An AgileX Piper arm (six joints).
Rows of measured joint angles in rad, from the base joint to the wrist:
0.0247 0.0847 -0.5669 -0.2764 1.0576 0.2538
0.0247 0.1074 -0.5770 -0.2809 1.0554 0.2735
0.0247 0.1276 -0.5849 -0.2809 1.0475 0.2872
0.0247 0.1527 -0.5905 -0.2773 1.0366 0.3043
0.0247 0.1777 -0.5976 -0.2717 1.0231 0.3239
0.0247 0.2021 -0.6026 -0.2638 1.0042 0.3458
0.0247 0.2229 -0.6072 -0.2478 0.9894 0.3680
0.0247 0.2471 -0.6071 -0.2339 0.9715 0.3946
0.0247 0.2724 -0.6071 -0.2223 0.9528 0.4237
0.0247 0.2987 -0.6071 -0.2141 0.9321 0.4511
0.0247 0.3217 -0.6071 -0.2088 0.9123 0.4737
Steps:
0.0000 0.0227 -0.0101 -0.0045 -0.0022 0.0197
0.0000 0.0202 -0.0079 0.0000 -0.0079 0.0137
0.0000 0.0251 -0.0056 0.0036 -0.0109 0.0171
0.0000 0.0250 -0.0071 0.0056 -0.0135 0.0196
0.0000 0.0244 -0.0050 0.0079 -0.0189 0.0219
0.0000 0.0208 -0.0046 0.0160 -0.0148 0.0222
0.0000 0.0242 0.0001 0.0139 -0.0179 0.0266
0.0000 0.0253 0.0000 0.0116 -0.0187 0.0291
0.0000 0.0263 0.0000 0.0082 -0.0207 0.0274
0.0000 0.0230 0.0000 0.0053 -0.0198 0.0226

